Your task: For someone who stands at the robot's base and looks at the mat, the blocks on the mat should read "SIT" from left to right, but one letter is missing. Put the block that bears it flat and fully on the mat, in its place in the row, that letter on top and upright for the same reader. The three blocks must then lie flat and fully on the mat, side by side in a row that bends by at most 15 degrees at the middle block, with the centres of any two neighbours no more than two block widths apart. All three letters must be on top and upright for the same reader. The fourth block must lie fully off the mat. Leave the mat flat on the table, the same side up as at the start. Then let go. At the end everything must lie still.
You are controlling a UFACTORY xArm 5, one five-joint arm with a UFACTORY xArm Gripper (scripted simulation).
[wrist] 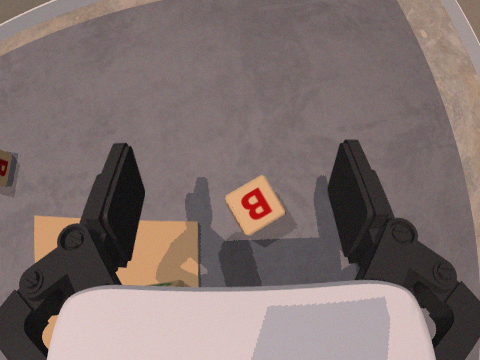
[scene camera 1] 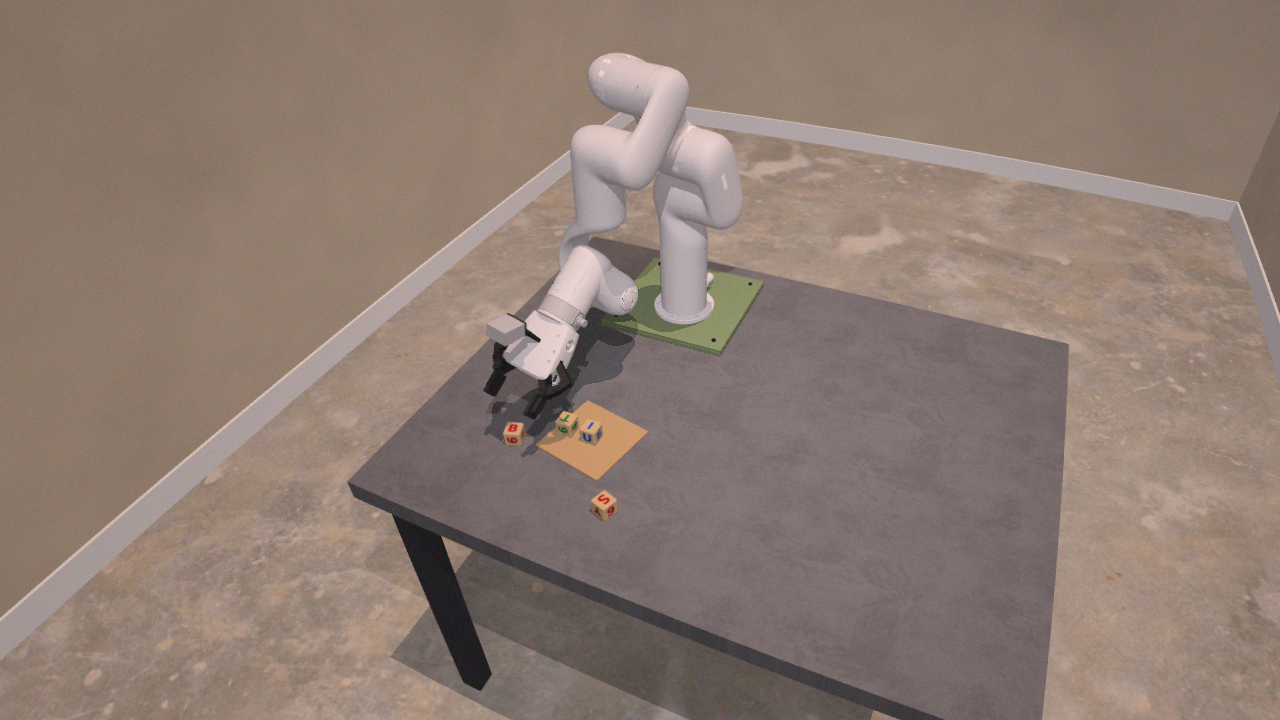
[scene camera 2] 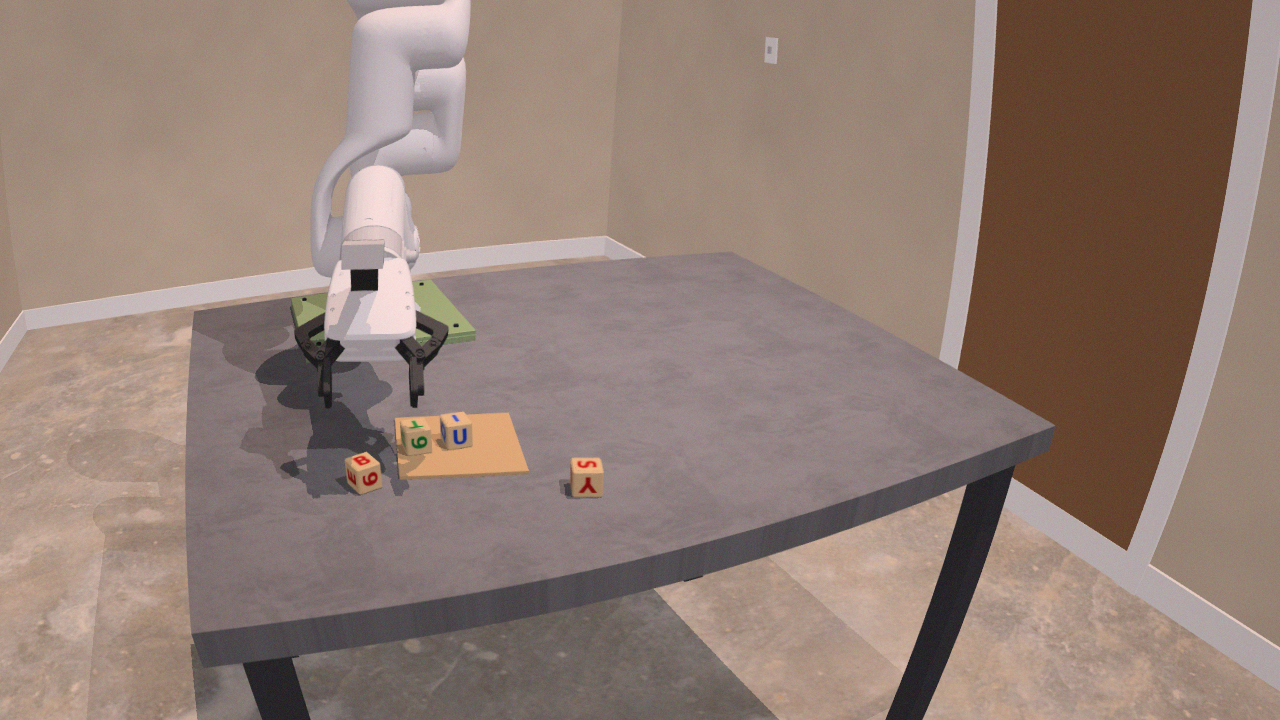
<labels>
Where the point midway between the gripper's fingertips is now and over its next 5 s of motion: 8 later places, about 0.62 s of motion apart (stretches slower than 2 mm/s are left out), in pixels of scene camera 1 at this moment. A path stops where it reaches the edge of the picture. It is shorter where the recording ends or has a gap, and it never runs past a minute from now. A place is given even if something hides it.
My gripper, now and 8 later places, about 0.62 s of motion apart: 508,405; 516,395; 513,401; 503,421; 500,424; 509,406; 527,368; 555,331; 583,410
</labels>
